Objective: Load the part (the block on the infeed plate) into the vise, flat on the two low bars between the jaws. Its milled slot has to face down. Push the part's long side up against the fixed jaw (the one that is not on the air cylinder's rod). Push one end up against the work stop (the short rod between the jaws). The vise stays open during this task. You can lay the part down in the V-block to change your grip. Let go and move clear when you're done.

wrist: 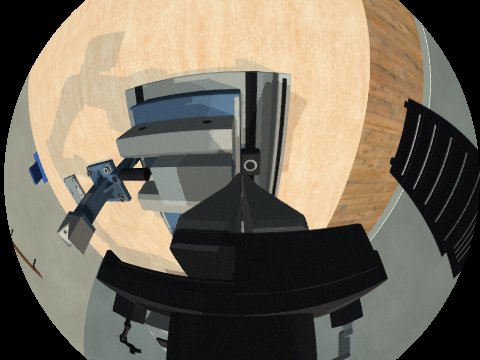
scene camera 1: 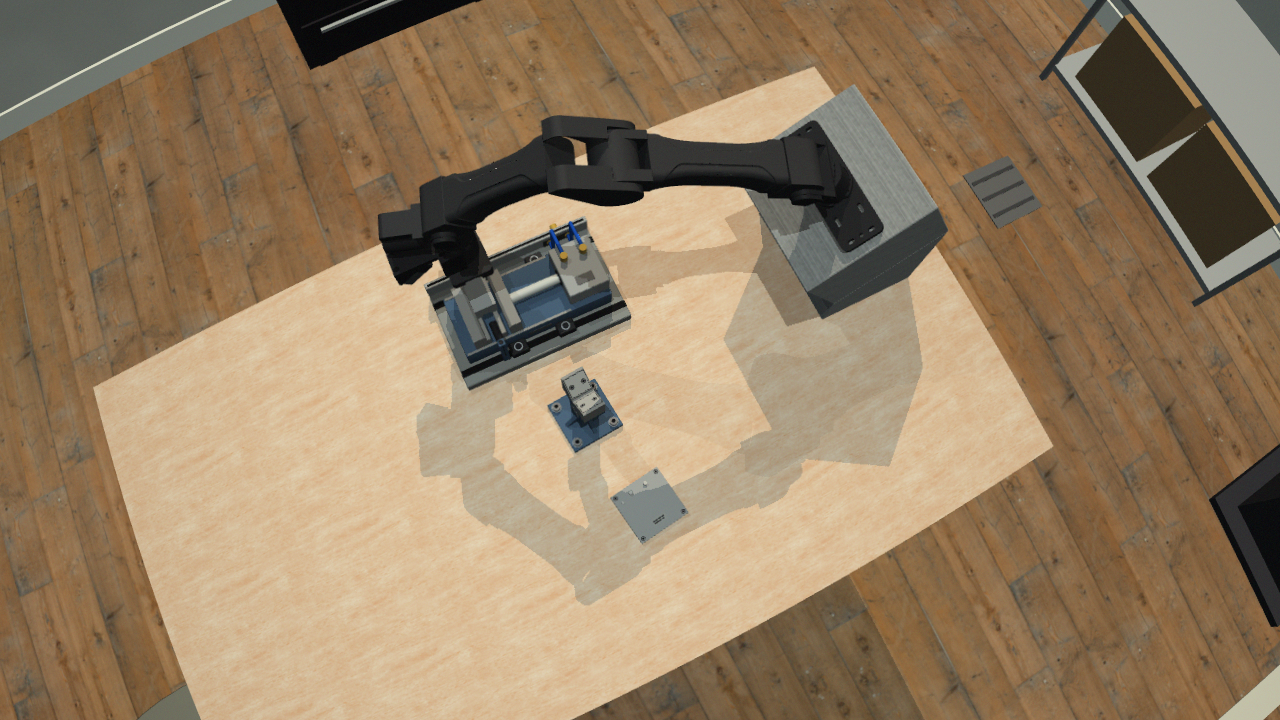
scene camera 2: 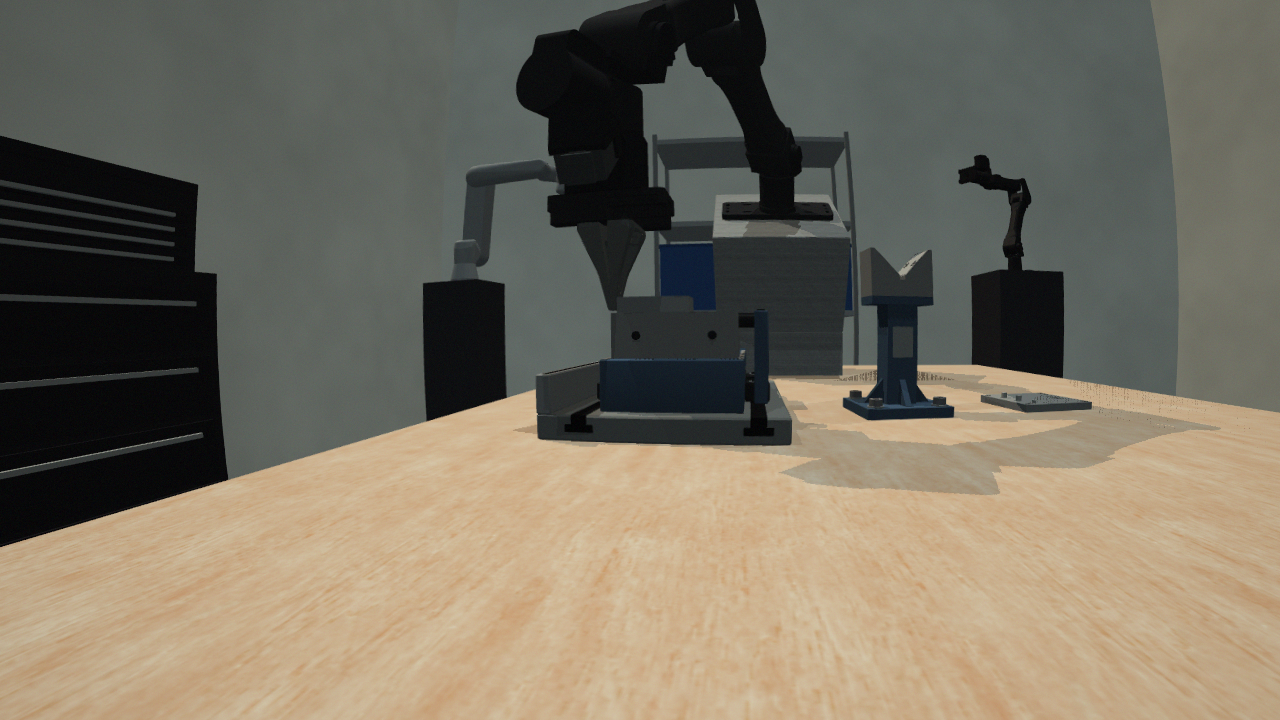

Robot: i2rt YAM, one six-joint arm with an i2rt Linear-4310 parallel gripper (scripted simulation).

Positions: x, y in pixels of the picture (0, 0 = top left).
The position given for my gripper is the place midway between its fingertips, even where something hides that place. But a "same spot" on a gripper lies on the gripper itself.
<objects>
my gripper: wrist; scene camera 1; scene camera 2 614, 310
same spot on my gripper: (scene camera 1: 479, 265) = (wrist: 169, 316)
same spot on vise: (wrist: 220, 102) = (scene camera 2: 620, 359)
</objects>
